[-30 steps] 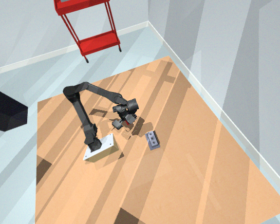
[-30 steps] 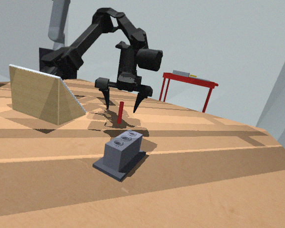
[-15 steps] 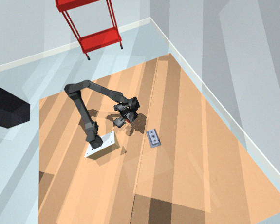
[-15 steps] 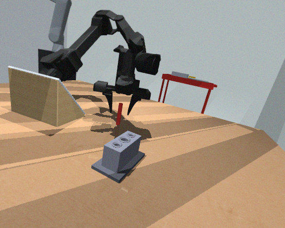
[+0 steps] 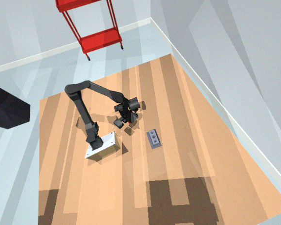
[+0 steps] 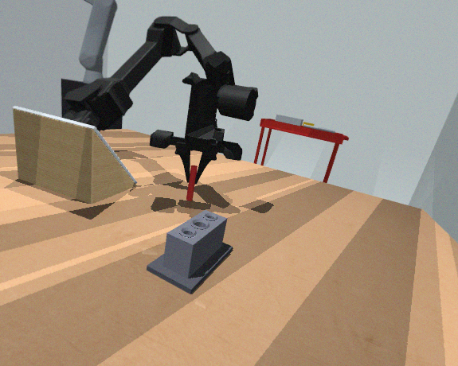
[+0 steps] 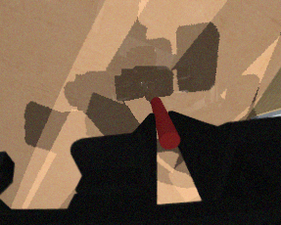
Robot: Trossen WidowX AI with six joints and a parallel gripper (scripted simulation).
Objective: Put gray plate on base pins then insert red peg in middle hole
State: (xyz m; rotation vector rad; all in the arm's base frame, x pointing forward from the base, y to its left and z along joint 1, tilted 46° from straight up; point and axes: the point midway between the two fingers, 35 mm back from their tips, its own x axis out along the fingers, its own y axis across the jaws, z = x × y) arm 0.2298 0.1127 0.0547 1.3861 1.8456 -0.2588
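Right now the gray plate is 12 cm ahead of my gripper tip and 18 cm to the right of it. From my gripper tip the other things lie so: red peg (right at my gripper tip); base (12 cm ahead, 18 cm to the right, 3 cm below).
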